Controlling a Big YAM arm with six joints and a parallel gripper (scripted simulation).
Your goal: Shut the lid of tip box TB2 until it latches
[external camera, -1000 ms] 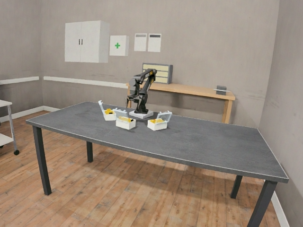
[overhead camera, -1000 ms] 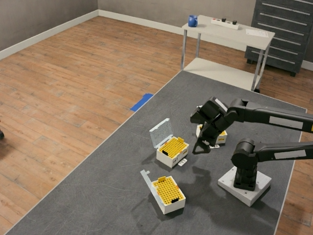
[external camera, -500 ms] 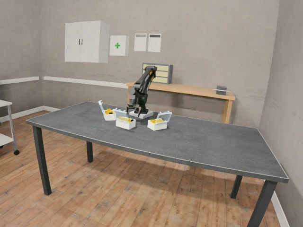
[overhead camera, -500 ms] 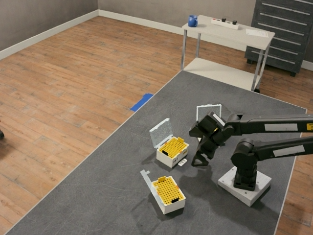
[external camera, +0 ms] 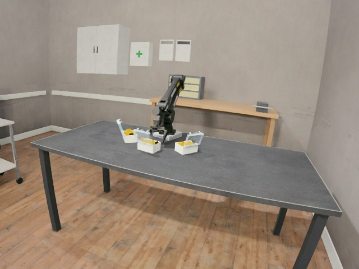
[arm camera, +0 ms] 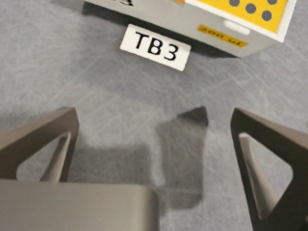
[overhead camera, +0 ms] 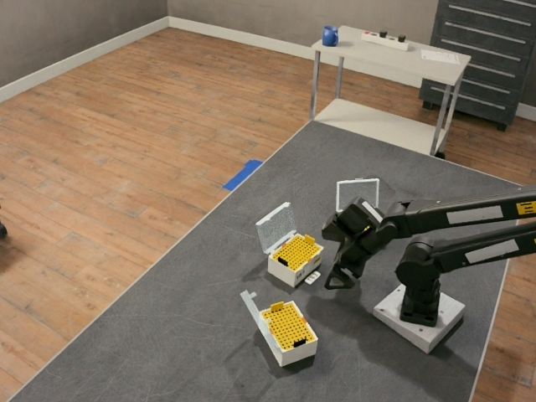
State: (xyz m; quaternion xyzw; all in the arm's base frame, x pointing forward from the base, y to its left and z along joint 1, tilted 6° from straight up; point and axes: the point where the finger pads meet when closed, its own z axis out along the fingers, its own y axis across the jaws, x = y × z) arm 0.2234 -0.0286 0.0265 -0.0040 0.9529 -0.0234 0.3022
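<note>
Now: the label tag 170 mm to the left of my hand, 30 mm below it and 10 mm ahead of it.
</note>
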